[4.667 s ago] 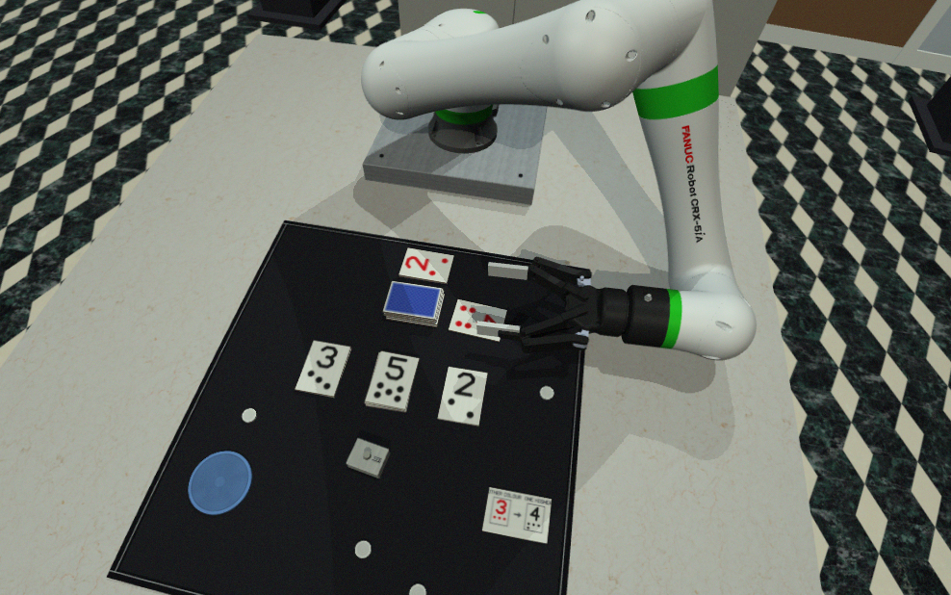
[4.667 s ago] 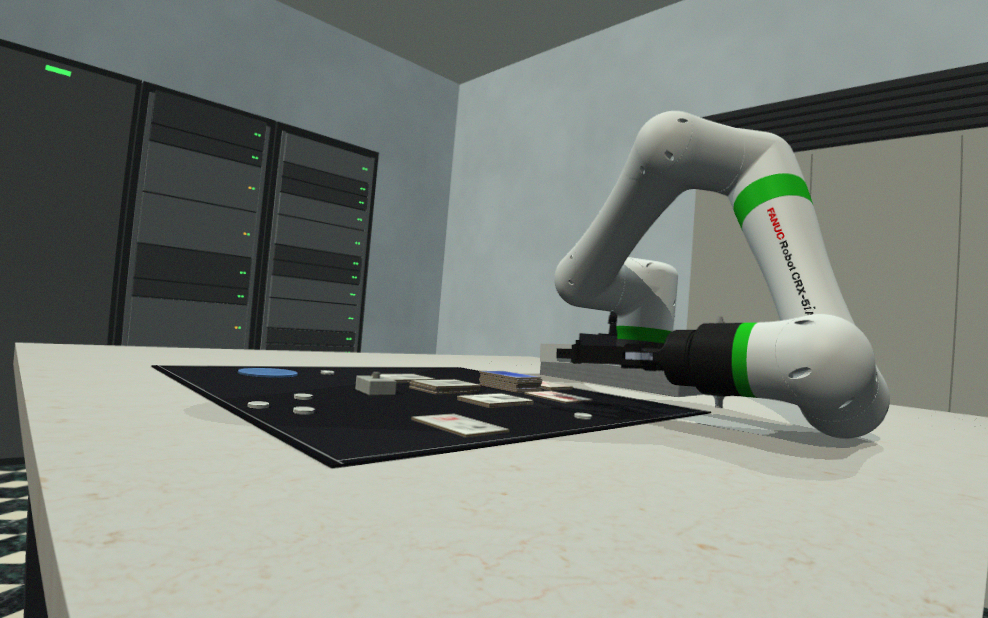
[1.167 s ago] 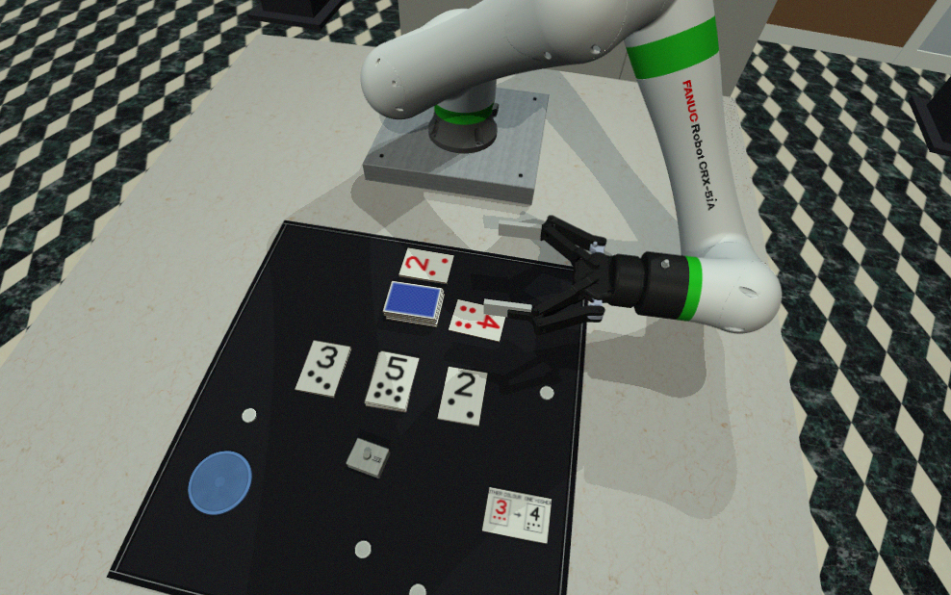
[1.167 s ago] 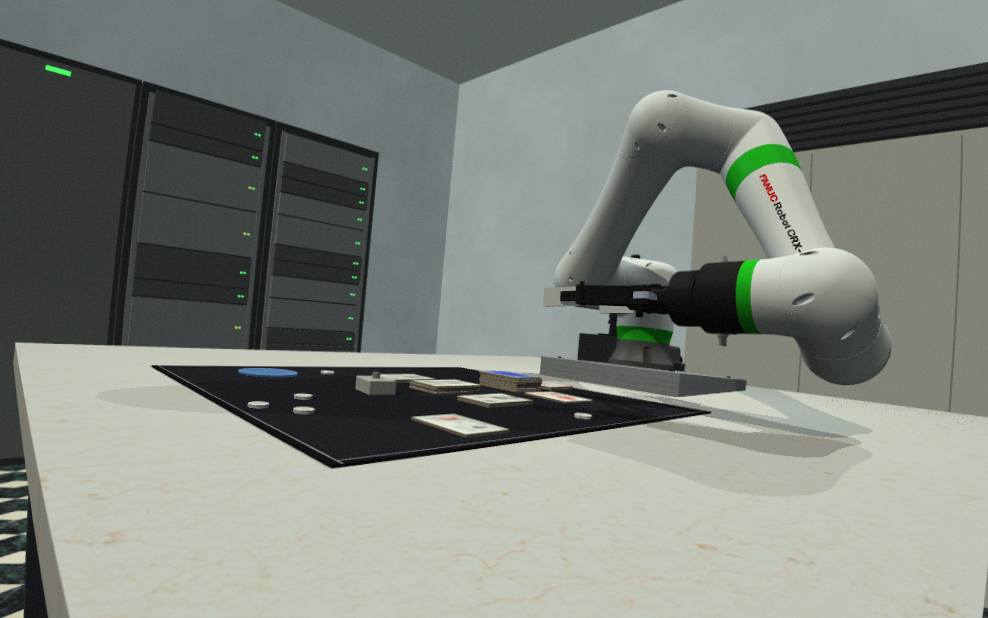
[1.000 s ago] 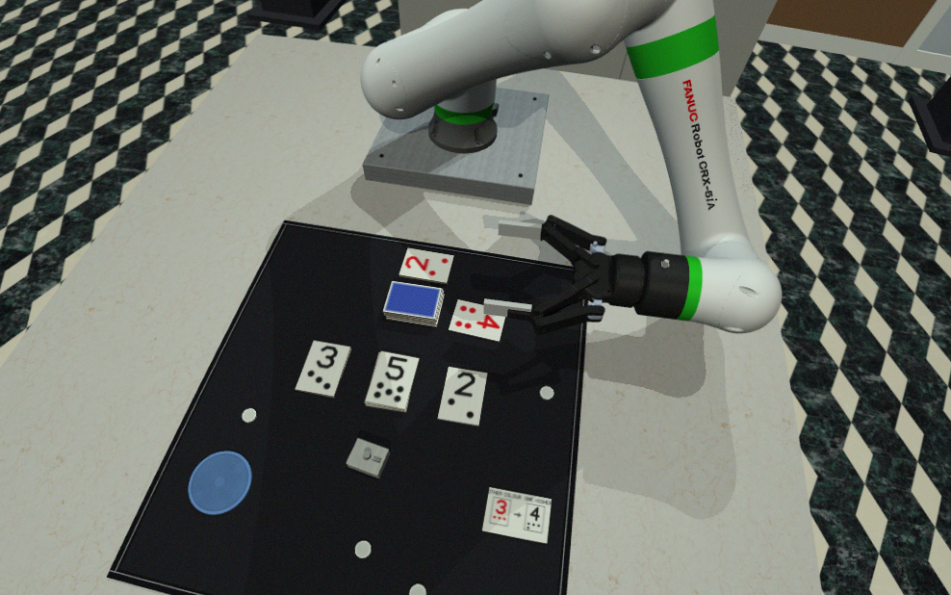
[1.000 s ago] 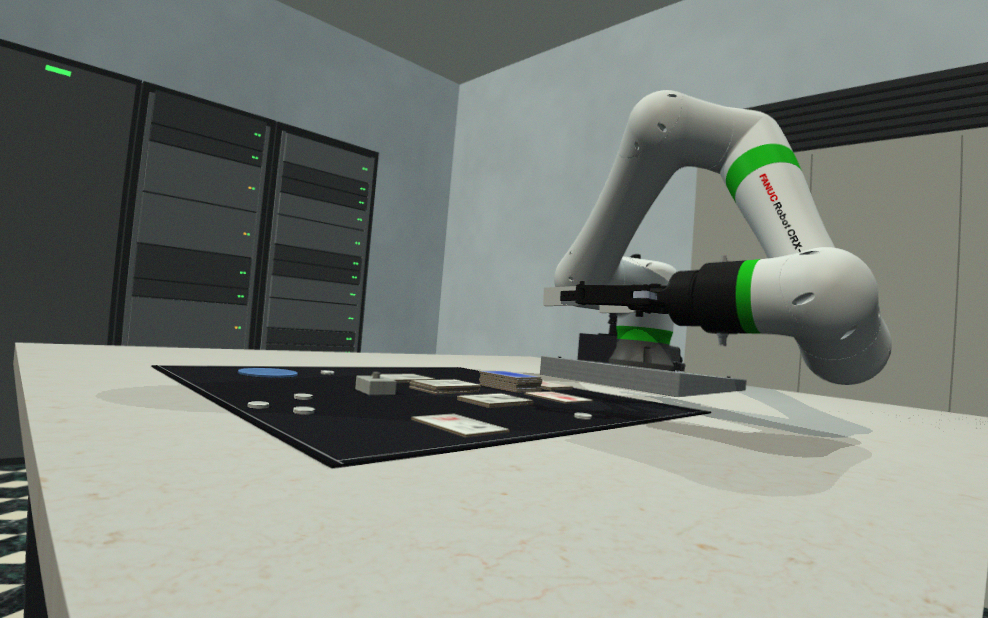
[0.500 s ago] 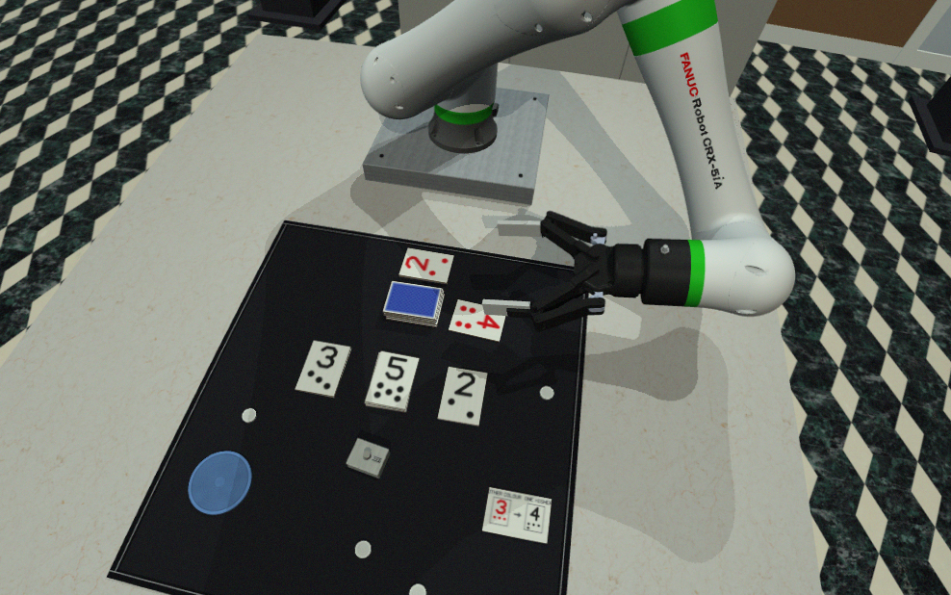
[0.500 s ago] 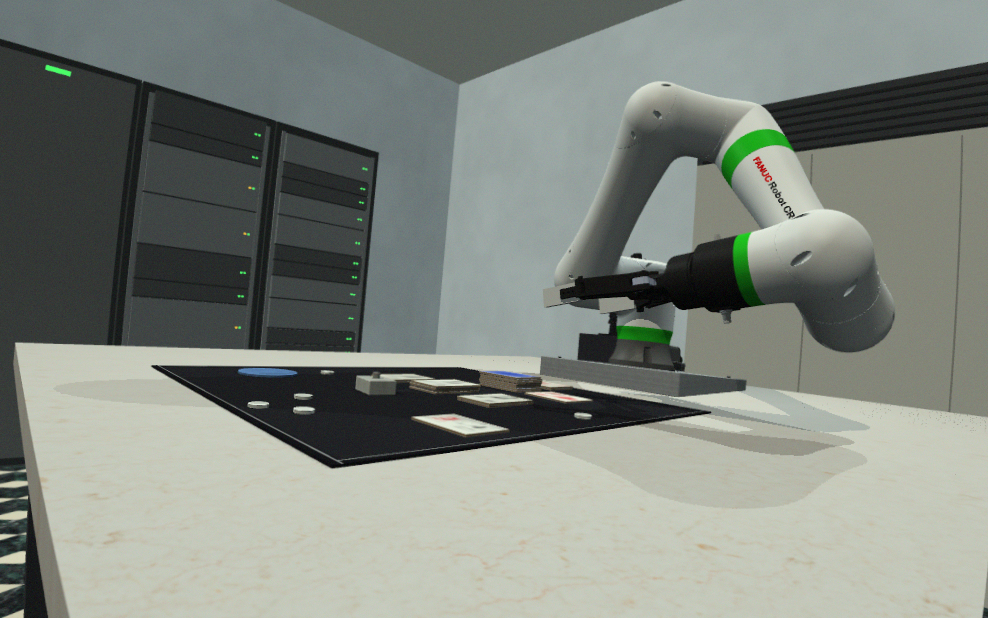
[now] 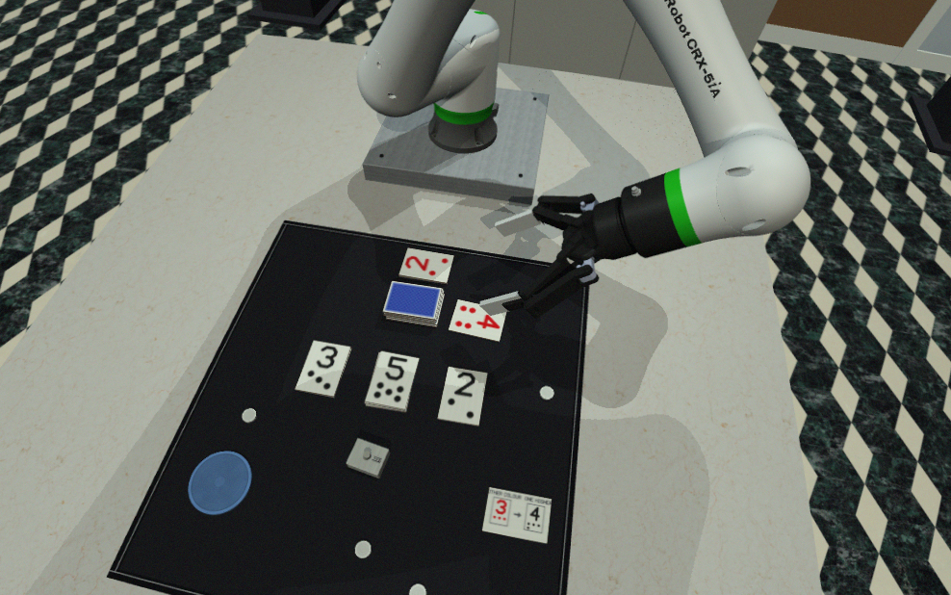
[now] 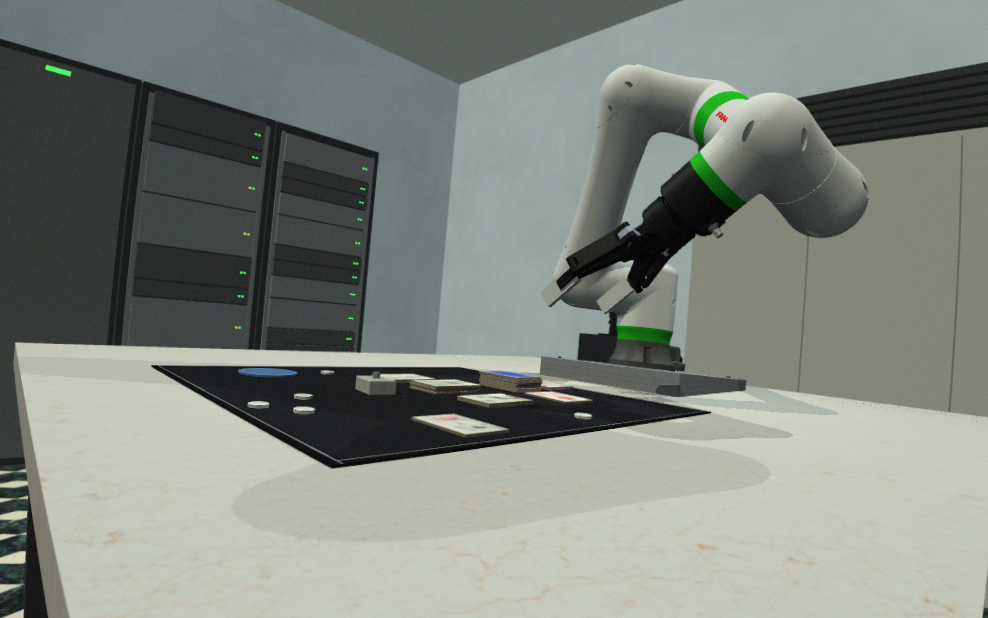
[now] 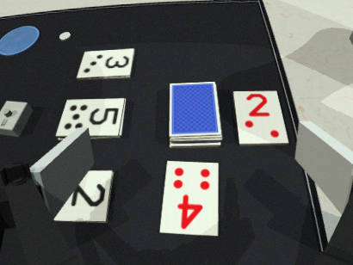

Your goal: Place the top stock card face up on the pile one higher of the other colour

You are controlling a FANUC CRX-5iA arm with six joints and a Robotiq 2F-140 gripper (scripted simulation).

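Now: hand 18 cm short of the black card cloth, 12 cm to the left of it and 17 cm above it. From my hand the other things lie so: rule card (30 cm ahead, 11 cm to the left, 16 cm below); grey box (28 cm ahead, 12 cm to the right, 14 cm below).
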